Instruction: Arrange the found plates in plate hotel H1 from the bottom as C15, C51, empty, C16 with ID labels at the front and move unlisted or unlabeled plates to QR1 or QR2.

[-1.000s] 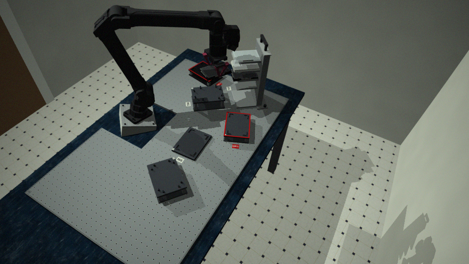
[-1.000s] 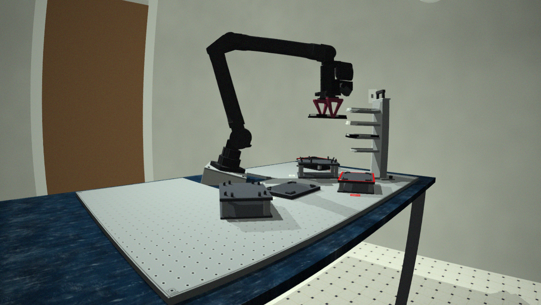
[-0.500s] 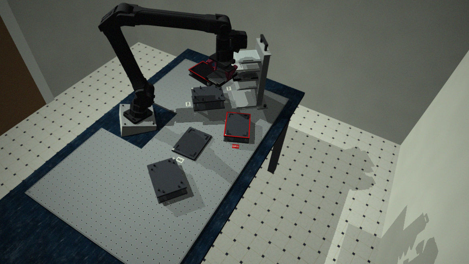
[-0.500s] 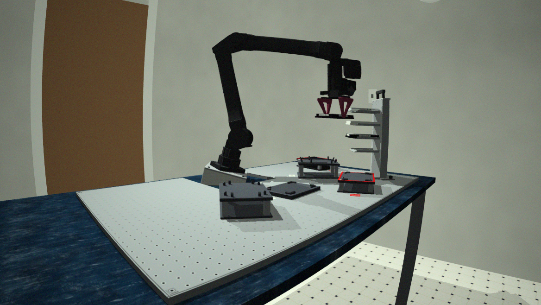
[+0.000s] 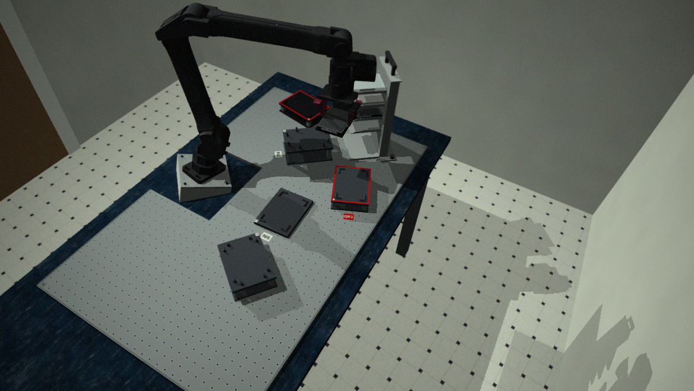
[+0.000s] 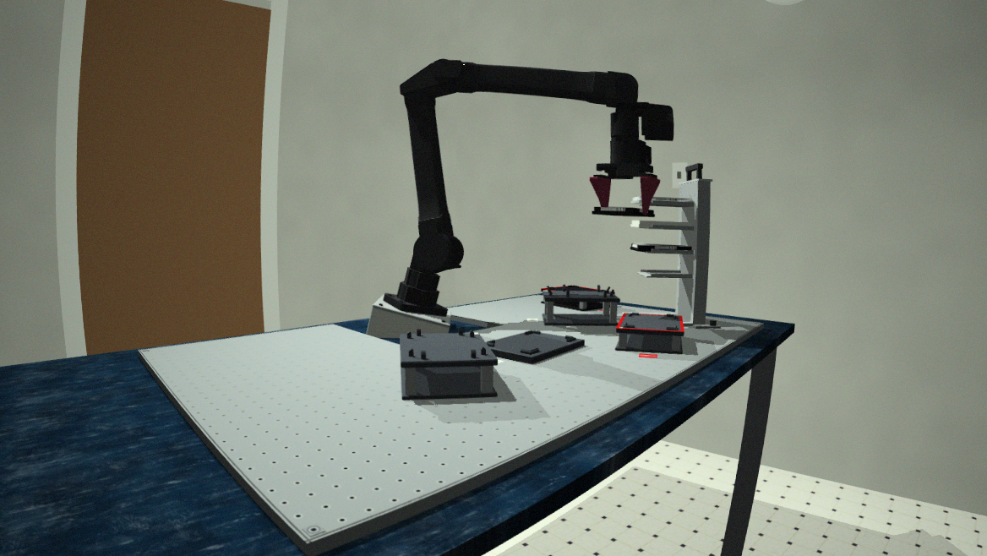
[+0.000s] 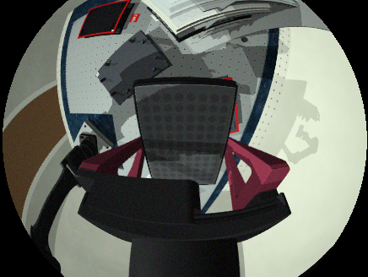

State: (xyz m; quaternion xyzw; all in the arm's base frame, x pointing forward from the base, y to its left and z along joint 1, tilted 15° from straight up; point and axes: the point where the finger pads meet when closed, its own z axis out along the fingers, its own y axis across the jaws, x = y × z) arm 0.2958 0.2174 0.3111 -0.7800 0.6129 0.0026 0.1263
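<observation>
The quarantine nest QR1 lies 9 cm ahead of my hand, 3 cm to the right of it and 21 cm below it. Round my hand: N6 label: 33 cm to the right, 25 cm below; raised regrip nest RG: 15 cm behind, 4 cm to the left, 19 cm below; plate hotel H1: 3 cm ahead, 24 cm to the left, 9 cm below.
</observation>
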